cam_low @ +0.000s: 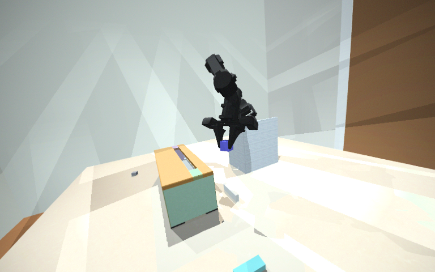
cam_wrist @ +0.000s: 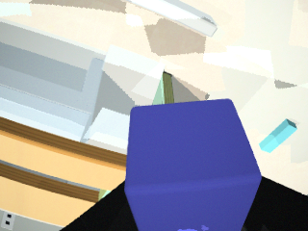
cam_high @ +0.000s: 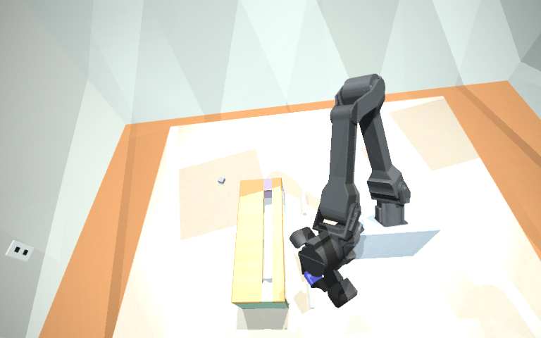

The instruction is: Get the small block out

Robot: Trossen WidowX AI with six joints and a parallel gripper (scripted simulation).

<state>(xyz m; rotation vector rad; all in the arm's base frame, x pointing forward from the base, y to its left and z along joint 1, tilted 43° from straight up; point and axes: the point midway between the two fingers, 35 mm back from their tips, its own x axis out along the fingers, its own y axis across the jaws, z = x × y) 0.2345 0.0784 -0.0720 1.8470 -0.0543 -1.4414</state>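
Now: gripper tip 10 mm past the blue block, 10 mm to the left of it and 10 mm below it. Round my gripper tip: cyan block (110 mm ahead, 220 mm to the left, 170 mm below); then grey piece (270 mm ahead, 460 mm to the right, 160 mm below); then long box (80 mm ahead, 160 mm to the right, 110 mm below).
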